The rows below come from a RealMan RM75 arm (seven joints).
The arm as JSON. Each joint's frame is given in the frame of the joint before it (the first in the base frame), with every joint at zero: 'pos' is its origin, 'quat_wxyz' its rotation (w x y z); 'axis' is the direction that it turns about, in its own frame. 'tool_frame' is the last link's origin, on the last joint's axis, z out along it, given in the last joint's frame.
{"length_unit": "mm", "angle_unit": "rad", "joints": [
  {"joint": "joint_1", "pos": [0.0, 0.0, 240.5], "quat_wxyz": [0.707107, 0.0, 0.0, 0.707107], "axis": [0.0, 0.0, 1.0]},
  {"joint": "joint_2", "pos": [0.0, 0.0, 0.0], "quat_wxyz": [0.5, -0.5, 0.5, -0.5], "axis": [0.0, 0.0, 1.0]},
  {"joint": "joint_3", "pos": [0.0, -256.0, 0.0], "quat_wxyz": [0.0, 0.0, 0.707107, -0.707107], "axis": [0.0, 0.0, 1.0]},
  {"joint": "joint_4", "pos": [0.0, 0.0, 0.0], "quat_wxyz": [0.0, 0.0, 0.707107, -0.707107], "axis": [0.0, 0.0, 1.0]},
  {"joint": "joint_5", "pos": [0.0, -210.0, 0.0], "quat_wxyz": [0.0, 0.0, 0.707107, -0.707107], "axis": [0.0, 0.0, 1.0]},
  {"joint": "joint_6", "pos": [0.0, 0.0, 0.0], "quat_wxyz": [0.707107, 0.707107, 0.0, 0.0], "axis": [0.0, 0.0, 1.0]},
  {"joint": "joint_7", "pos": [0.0, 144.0, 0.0], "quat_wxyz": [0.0, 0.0, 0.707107, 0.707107], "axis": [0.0, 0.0, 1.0]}
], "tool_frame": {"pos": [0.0, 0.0, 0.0], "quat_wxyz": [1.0, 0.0, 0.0, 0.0]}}
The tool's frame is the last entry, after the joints.
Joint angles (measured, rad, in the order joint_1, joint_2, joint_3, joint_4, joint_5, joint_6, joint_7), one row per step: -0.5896, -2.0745, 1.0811, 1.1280, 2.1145, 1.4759, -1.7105; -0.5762, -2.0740, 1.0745, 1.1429, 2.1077, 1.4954, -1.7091; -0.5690, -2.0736, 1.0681, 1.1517, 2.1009, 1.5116, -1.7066; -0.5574, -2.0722, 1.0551, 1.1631, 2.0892, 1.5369, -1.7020; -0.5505, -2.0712, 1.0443, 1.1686, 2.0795, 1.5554, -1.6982; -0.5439, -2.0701, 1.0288, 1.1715, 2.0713, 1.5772, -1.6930; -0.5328, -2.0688, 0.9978, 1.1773, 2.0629, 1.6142, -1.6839; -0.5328, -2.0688, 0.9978, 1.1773, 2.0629, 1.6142, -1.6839; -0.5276, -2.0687, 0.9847, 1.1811, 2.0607, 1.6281, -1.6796; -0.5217, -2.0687, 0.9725, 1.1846, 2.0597, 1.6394, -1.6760; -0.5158, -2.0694, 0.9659, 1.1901, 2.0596, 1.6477, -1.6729; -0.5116, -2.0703, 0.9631, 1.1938, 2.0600, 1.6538, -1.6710
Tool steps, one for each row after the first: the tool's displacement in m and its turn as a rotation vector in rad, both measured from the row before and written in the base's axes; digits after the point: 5 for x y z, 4 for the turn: -0.00180, -0.00367, 0.00301, -0.0046, -0.0071, 0.0001; -0.00056, -0.00251, 0.00216, -0.0051, -0.0076, -0.0023; -0.00159, -0.00384, 0.00390, -0.0064, -0.0137, -0.0013; -0.00098, -0.00261, 0.00272, -0.0051, -0.0120, -0.0008; -0.00182, -0.00284, 0.00311, -0.0060, -0.0129, 0.0012; -0.00389, -0.00466, 0.00595, -0.0063, -0.0190, 0.0038; 0.00000, 0.00000, 0.00000, 0.0000, 0.0000, 0.0000; -0.00174, -0.00187, 0.00257, -0.0002, -0.0066, 0.0011; -0.00215, -0.00177, 0.00237, 0.0012, -0.0052, 0.0031; -0.00148, -0.00171, 0.00149, 0.0006, -0.0018, 0.0003; -0.00093, -0.00142, 0.00053, -0.0016, -0.0005, -0.0001
